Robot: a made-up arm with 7 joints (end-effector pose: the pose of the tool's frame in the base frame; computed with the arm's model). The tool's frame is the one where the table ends. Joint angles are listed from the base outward.
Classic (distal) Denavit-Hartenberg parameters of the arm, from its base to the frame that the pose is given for. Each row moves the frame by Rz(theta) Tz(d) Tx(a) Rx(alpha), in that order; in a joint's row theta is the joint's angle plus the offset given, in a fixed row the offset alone. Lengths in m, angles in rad.
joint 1: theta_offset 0; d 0.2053; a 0; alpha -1.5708
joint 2: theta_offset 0; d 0; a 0; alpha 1.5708
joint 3: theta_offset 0; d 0.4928; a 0.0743; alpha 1.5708
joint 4: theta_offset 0; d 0; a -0.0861; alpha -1.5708
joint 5: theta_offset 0; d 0.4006; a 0; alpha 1.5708
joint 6: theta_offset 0; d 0; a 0.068; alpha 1.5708
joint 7: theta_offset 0; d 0; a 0; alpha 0
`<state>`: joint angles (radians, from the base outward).
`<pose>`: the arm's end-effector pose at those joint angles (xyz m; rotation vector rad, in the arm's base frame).
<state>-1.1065 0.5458 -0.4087 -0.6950 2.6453 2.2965 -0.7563</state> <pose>0.1798 -0.6940 0.7966 -0.6262 0.6825 -2.3935</pose>
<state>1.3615 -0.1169 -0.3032 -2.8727 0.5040 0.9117 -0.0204</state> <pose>0.0996 0.2122 0.3005 1.4886 0.7205 -2.2667</pose>
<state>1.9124 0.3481 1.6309 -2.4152 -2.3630 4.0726 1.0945</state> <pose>-0.3402 -0.0716 0.4779 2.0013 -1.4037 1.0741</pose>
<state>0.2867 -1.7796 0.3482 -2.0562 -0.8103 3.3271 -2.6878</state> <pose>-0.5476 0.0565 0.5409 -0.4931 -0.0004 -0.1475</pose>
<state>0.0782 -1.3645 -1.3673 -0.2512 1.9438 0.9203 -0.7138</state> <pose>-0.9176 -0.1519 0.4561 0.6625 1.1865 2.3424</pose>
